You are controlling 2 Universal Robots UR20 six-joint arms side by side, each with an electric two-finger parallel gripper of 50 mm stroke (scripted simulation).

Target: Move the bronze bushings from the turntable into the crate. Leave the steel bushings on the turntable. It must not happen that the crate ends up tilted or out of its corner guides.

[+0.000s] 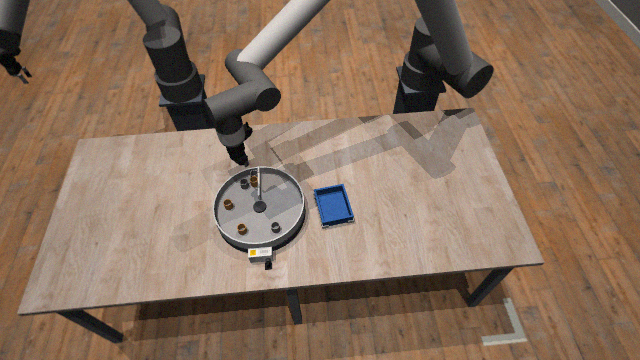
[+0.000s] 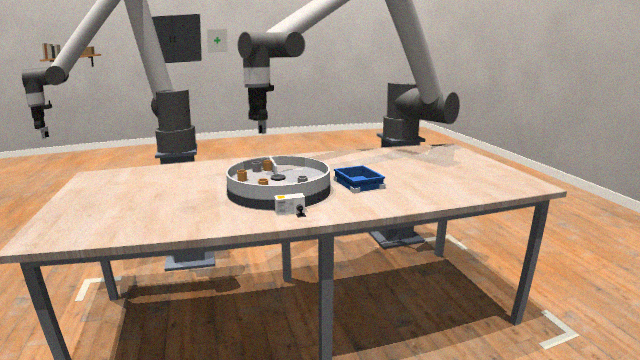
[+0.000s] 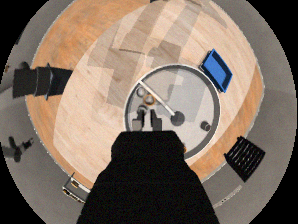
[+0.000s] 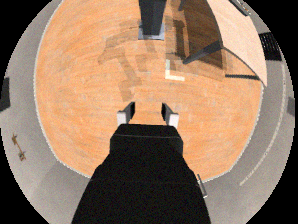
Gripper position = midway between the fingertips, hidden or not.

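Note:
Image 1 shows me a blue crate (image 1: 334, 207) and a turntable (image 1: 281, 201). Both the crate (image 2: 362, 177) and the turntable (image 2: 286, 174) are there for me in image 2 as well. In image 3 I see my left gripper (image 3: 147, 114), along with the crate (image 3: 216, 67). My right gripper (image 4: 148, 107) is visible in image 4, while the crate is out of frame in image 4.

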